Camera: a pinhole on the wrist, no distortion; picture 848 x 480 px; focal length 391.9 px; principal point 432.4 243.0 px. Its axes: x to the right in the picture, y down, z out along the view. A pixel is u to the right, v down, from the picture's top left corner.
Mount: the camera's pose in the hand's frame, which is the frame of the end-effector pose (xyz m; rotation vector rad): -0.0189 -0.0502 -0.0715 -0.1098 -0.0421 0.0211
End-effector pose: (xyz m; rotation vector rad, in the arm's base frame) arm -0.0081 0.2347 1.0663 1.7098 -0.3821 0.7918
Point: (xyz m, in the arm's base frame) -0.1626 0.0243 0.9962
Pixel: 189.1 449.6
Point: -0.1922 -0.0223 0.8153
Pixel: 36.4 284.3
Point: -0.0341 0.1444 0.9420
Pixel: 219.0 211.3
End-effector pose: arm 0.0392 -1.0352 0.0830 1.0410 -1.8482 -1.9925
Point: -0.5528 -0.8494 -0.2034
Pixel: 743.0 137.7
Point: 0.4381 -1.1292 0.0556
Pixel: behind the camera
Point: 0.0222 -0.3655 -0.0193
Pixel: 224.5 99.8
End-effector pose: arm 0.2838 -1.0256 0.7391 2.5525 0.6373 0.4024
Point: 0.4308 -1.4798 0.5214
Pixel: 362.9 463.3
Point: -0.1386 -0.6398 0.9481
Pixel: behind the camera
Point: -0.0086 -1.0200 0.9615
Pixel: behind the camera
